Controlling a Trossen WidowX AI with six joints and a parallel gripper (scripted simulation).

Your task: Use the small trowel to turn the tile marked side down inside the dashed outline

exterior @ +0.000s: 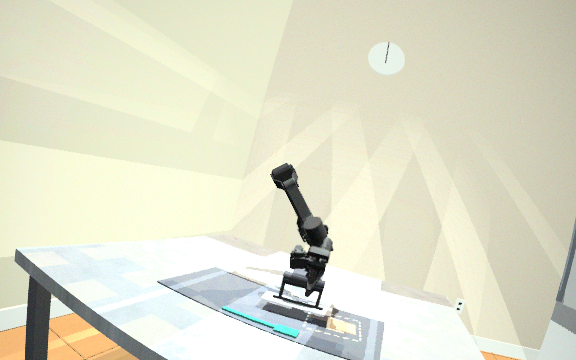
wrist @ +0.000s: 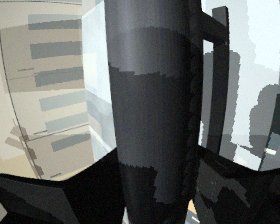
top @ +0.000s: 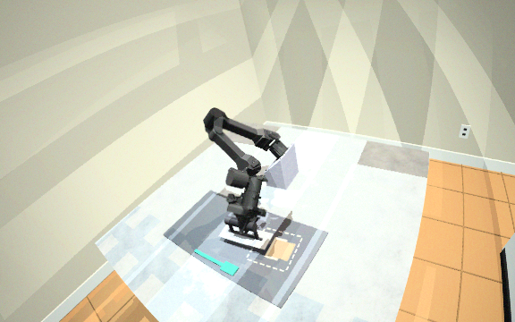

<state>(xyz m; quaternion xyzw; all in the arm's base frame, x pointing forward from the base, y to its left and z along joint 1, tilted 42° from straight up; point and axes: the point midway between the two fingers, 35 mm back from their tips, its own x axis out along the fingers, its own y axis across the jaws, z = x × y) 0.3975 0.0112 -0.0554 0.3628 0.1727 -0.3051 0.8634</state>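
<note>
Now: the grey mat 10 cm below my gripper tip, 8 cm to the right of it and 2 cm behind it. Also, from my gripper tip: white tile (11 cm to the left, 6 cm below, 4 cm behind); teal trowel (12 cm ahead, 8 cm below, 6 cm to the right).
</note>
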